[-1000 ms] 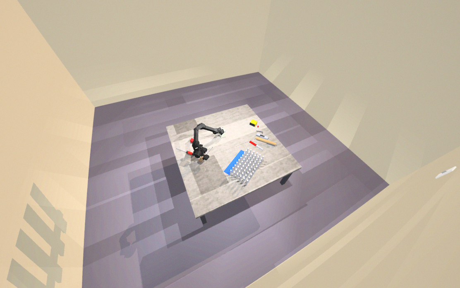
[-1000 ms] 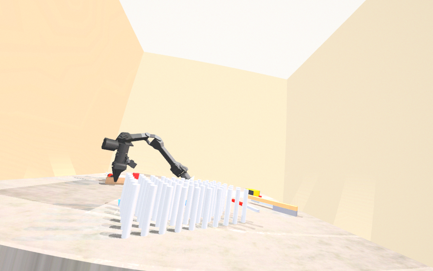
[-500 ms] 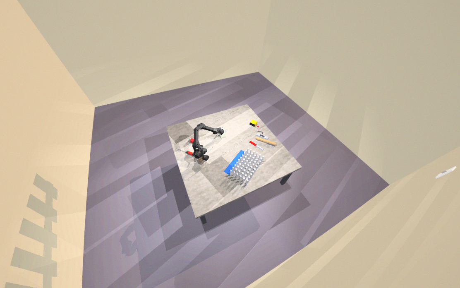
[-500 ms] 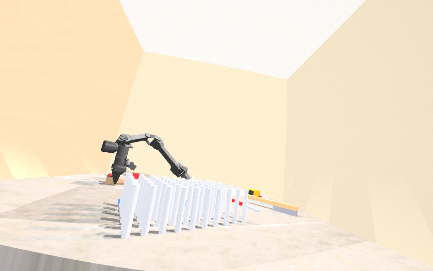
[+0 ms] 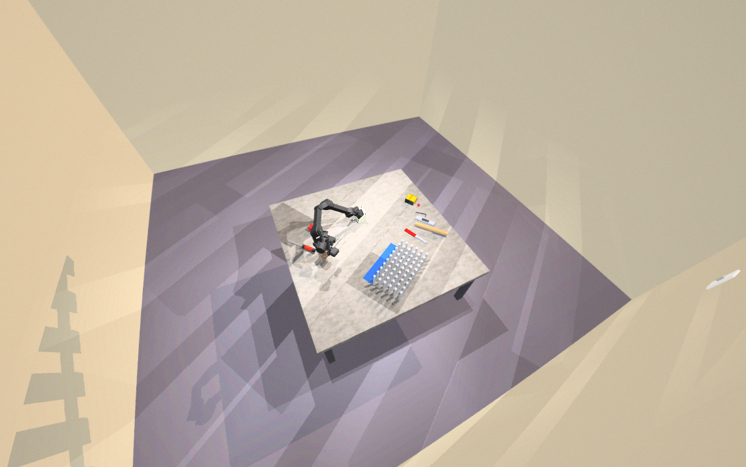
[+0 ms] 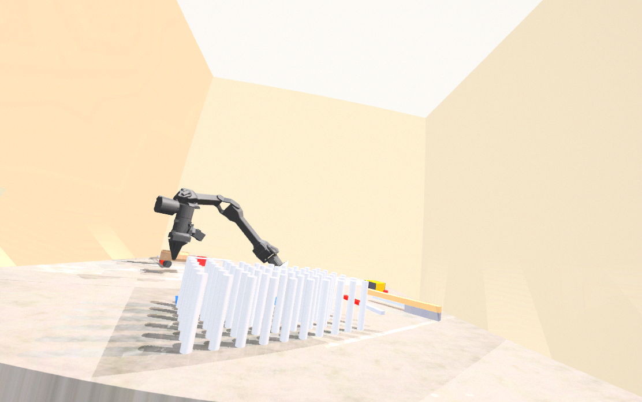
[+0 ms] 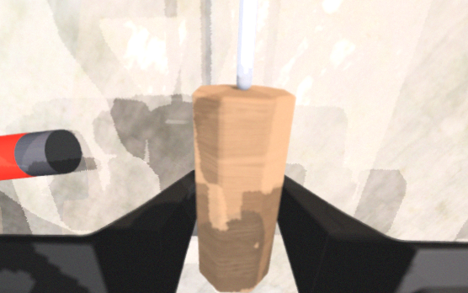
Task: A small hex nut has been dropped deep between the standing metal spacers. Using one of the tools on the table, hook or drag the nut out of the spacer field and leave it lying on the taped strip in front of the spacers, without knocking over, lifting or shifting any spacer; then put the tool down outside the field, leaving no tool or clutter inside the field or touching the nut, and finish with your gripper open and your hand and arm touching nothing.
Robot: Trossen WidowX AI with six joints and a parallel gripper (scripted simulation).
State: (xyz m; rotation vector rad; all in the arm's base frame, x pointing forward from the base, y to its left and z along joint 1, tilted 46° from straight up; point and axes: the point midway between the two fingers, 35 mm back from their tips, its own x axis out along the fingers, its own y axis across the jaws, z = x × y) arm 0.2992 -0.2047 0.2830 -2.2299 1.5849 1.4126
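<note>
Now: gripper tip 8 cm to the right of the tool with pale metal rod, 7 cm past it and 1 cm below it. Also, from my gripper tip: red-handled tool: 70 cm to the left, 5 cm below, 2 cm ahead; then blue taped strip: 36 cm to the left, 16 cm ahead, 5 cm below; then red block: 30 cm behind, 5 cm to the right, 3 cm below.
</note>
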